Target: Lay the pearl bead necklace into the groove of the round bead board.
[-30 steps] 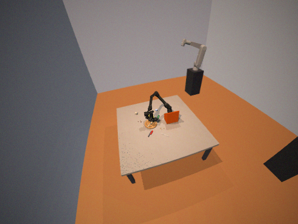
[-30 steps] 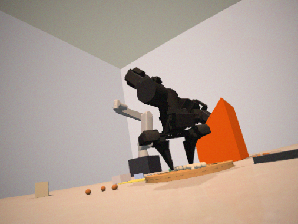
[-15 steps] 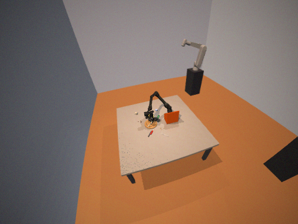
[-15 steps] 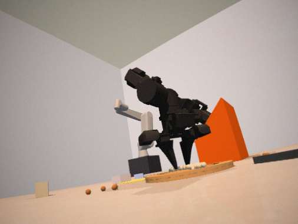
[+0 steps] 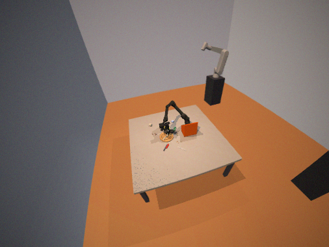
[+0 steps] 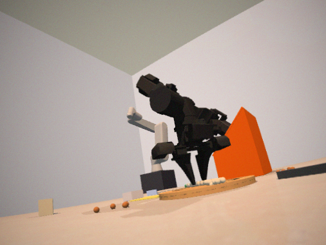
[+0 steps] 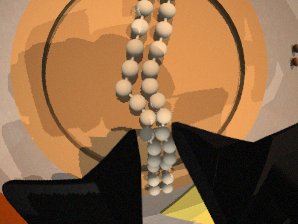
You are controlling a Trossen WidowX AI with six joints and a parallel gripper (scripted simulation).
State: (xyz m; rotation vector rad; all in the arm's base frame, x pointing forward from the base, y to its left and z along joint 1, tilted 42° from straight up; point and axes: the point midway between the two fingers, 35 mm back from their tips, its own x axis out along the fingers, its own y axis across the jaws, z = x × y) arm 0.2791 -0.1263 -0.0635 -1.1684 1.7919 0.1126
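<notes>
The round wooden bead board is 30 mm ahead of my gripper tip, 20 mm to the left of it and 10 mm below it. Also, from my gripper tip: tan cube: 190 mm ahead, 300 mm to the right; yellow flat piece: 30 mm behind, 140 mm to the right, 10 mm below; red-handled tool: 80 mm ahead, 200 mm to the left, 10 mm below.
</notes>
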